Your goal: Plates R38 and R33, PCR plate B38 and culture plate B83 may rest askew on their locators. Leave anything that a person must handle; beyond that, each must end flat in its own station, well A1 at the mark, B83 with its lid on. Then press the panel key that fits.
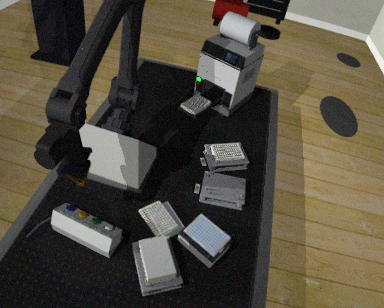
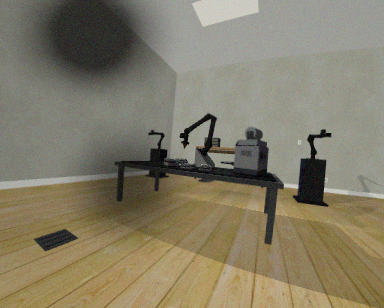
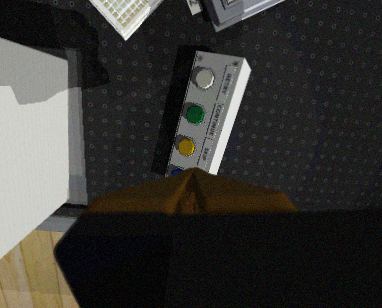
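Note:
My gripper (image 1: 80,181) (image 2: 185,146) (image 3: 193,177) is shut and empty, above the blue-button end of the key panel (image 1: 82,237) (image 3: 231,102). The panel has a white key (image 3: 204,78), green key (image 3: 195,114), yellow key (image 3: 186,147) and partly hidden blue key (image 3: 177,172). A white well plate (image 1: 158,218) (image 3: 120,11) lies shifted off a grey base (image 1: 176,226). A plain white-topped plate (image 1: 157,259) sits on a grey base (image 1: 141,286). A bluish plate (image 1: 207,233) and a white plate (image 1: 227,150) sit on stations. Plate names and A1 marks are unreadable.
A grey station (image 1: 223,191) holds no plate. A plate (image 1: 195,104) lies at the mouth of a white machine (image 1: 218,75) with a roll on top and a green light. A large pale slanted panel (image 1: 116,156) (image 3: 35,140) stands beside the arm.

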